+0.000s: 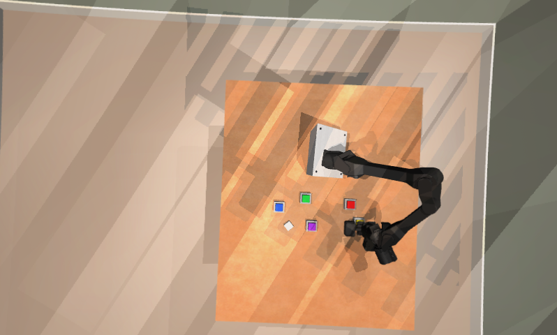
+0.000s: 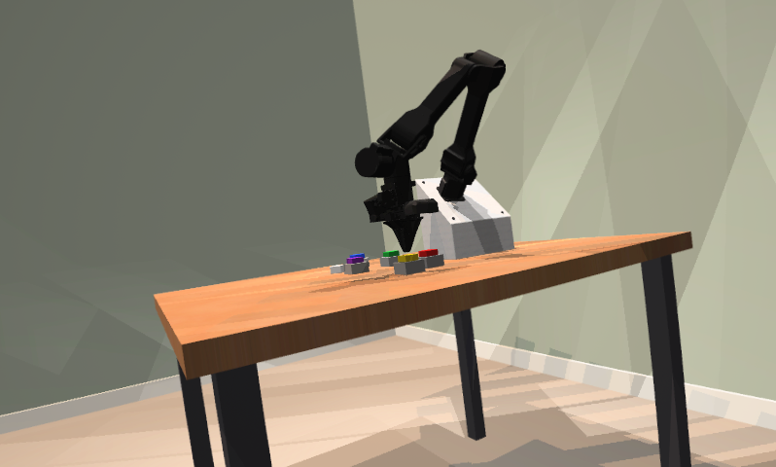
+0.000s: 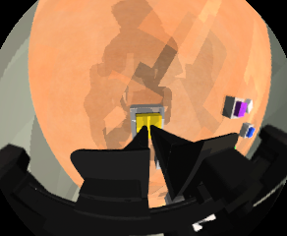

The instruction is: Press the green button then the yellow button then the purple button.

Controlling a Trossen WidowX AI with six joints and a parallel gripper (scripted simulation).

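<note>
My gripper tip is now 5 cm short of the purple button, 21 cm to the left of it and 1 cm above it. From my gripper tip the other things lie so: green button: 7 cm behind, 26 cm to the right, 1 cm below; red button: 8 cm behind, 6 cm to the right, 1 cm below; yellow button: 1 cm below.
</note>
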